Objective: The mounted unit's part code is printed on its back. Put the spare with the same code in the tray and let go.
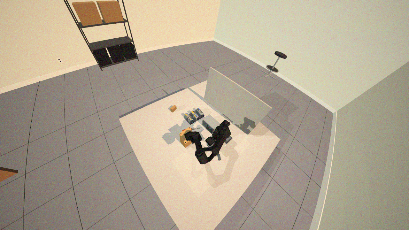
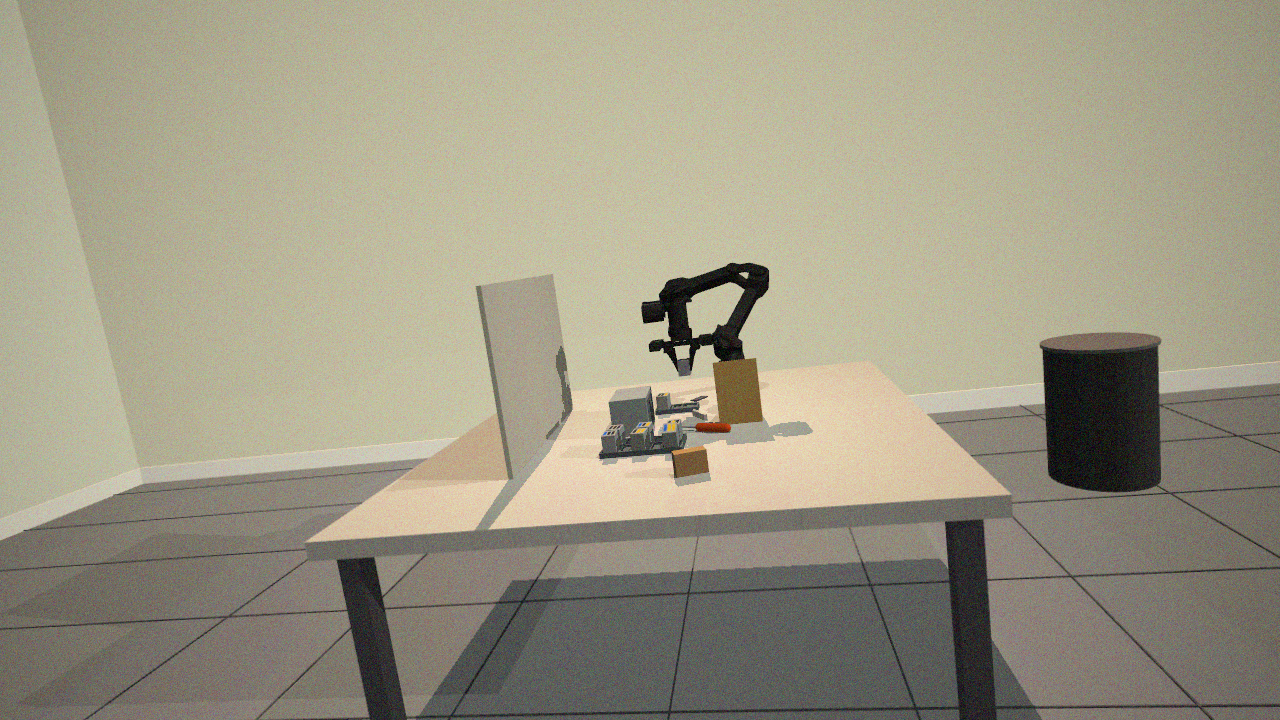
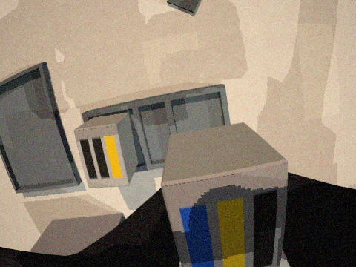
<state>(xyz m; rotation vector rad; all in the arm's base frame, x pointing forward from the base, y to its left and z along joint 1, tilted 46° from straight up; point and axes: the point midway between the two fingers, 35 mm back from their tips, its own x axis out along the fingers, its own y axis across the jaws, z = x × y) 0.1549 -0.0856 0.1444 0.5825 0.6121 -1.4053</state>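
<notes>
My gripper tip is now 180 mm short of the grey tray, 110 mm above it and 10 mm to the left of it. The rest, counted from my gripper tip: small orange box (580 mm to the left, 90 mm below, 80 mm behind); grey panel (380 mm ahead, 200 mm to the left, 110 mm above); grey spare block (20 mm above).
</notes>
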